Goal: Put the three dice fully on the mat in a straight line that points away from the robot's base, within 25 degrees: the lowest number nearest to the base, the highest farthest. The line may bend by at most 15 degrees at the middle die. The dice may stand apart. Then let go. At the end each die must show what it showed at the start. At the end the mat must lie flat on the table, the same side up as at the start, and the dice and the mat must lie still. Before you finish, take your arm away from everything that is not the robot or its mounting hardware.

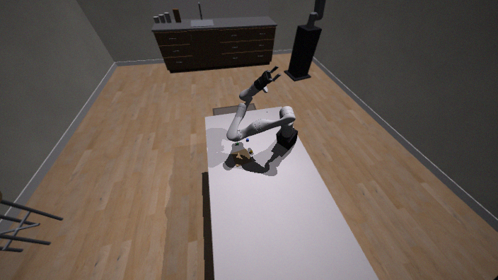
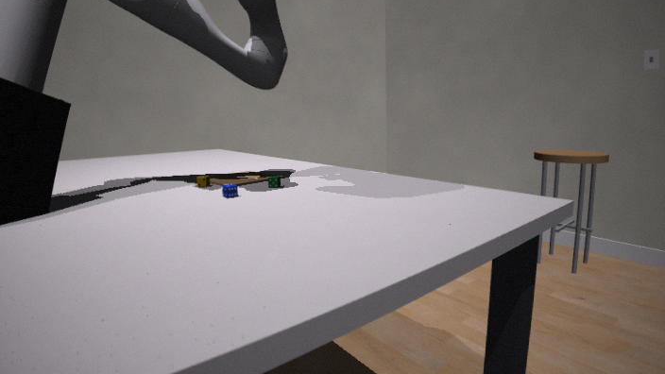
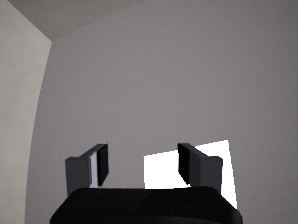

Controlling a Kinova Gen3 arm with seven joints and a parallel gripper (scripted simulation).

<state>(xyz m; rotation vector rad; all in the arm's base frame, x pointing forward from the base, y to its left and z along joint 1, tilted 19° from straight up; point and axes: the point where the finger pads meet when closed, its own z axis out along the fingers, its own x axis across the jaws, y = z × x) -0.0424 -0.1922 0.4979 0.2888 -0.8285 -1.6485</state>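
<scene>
Right now the blue die is 68 cm below my hand, 17 cm ahead of it and 5 cm to the right of it. From my hand the other things lie so: tan mat 69 cm below, 29 cm ahead, 10 cm to the left; then yellow die 68 cm below, 19 cm ahead, 8 cm to the left; then green die 68 cm below, 27 cm ahead, 4 cm to the right.
</scene>
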